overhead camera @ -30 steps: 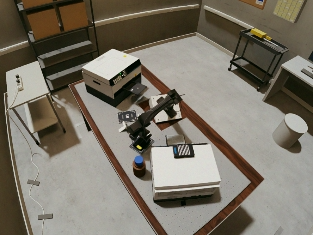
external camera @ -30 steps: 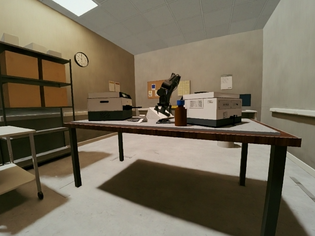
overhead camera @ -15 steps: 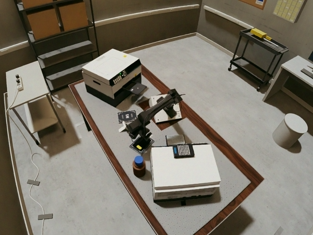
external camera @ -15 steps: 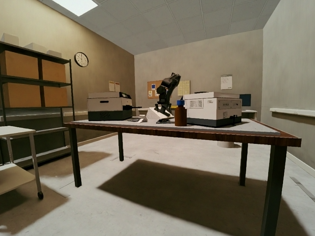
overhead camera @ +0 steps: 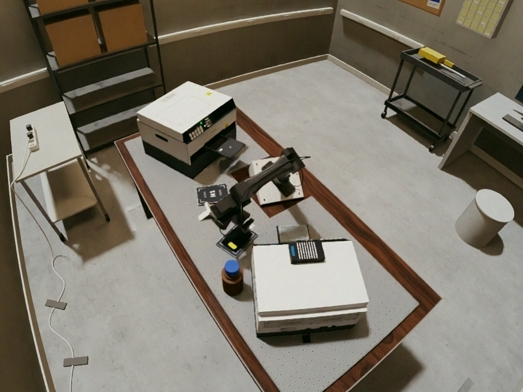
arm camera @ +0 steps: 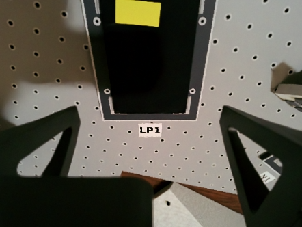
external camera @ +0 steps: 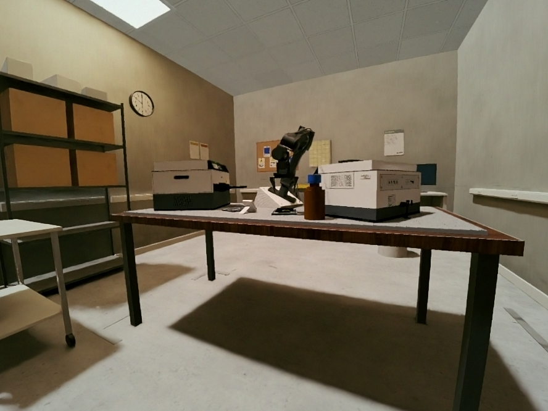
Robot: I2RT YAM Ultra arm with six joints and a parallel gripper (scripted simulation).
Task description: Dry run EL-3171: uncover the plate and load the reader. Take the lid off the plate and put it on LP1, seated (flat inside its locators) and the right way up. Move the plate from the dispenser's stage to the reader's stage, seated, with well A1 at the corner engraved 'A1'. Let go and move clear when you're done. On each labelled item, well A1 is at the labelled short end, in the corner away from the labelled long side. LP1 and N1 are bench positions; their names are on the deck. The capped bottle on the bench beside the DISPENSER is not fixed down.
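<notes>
The well plate is 18 cm to the left of my hand, 17 cm behind it and 2 cm below it. The rest, counted from my hand: label 11 cm below, 10 cm behind, 2 cm to the right.
</notes>
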